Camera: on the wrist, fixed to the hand. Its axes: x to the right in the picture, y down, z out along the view.
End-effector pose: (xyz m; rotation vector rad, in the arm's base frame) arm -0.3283 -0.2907 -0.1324 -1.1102 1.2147 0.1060
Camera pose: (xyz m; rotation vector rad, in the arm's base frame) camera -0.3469 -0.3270 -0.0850 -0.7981 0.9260 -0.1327
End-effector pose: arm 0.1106 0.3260 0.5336 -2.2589 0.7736 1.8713
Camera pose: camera 0.1616 0.3495 0.5611 -1.7997 0.8527 1.6592
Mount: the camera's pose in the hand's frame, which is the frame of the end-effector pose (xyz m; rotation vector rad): -0.0276 -0.0366 -0.0425 0.4115 -0.1988 -0.1385
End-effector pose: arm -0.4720 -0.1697 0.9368 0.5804 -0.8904 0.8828
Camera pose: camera -0.4325 -0.1684 0.8884 1.0889 -0.8380 0.8974
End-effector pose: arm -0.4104 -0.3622 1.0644 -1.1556 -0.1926 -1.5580
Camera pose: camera -0.4673 -0.3589 1.0387 -0.9809 -0.7051 -1.4331
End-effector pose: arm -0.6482 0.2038 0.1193 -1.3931 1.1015 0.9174
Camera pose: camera -0.6226 0.1646 0.1607 -1.0029 0.9640 0.6667
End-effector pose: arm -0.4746 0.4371 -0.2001 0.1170 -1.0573 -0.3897
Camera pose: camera -0.4591 0.4095 -0.2540 0.5295 -1.3206 -0.3077
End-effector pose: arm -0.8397 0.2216 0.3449 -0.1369 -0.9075 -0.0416
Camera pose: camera -0.8269 0.1790 0.3010 0.3098 -1.1044 0.0312
